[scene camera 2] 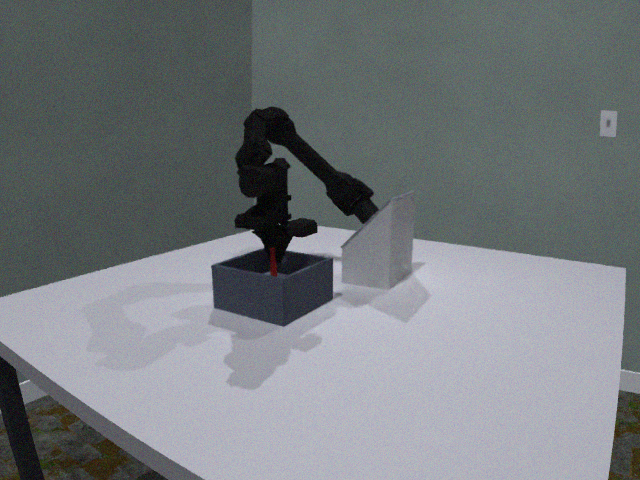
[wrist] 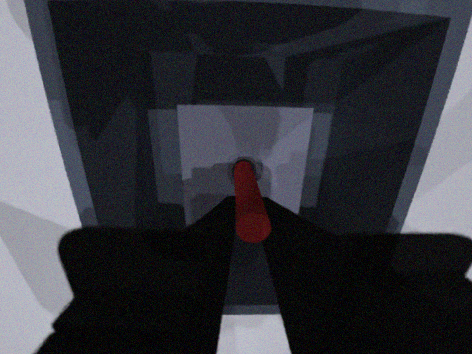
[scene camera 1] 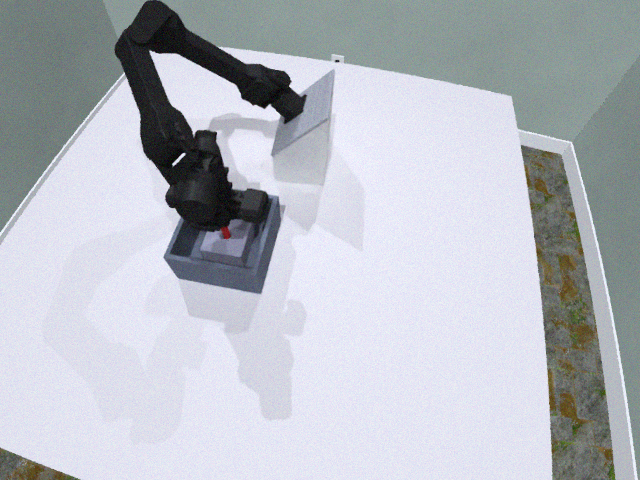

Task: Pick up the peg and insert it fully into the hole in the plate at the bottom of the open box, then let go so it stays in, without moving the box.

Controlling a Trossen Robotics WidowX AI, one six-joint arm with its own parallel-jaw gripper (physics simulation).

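Observation:
My gripper is shut on the red peg, over the inside of the box. The peg points down, its near end between the fingertips. The dark blue-grey open box stands on the table. The pale square plate lies at its bottom. In the wrist view the peg's far end overlaps the hole, whose rim shows above and to the right of it. Whether the tip is inside the hole or above it, I cannot tell.
The box walls surround the plate on all sides, and the fingers are near wall height. The grey slanted stand bearing the arm's base is behind the box. The white table carries both.

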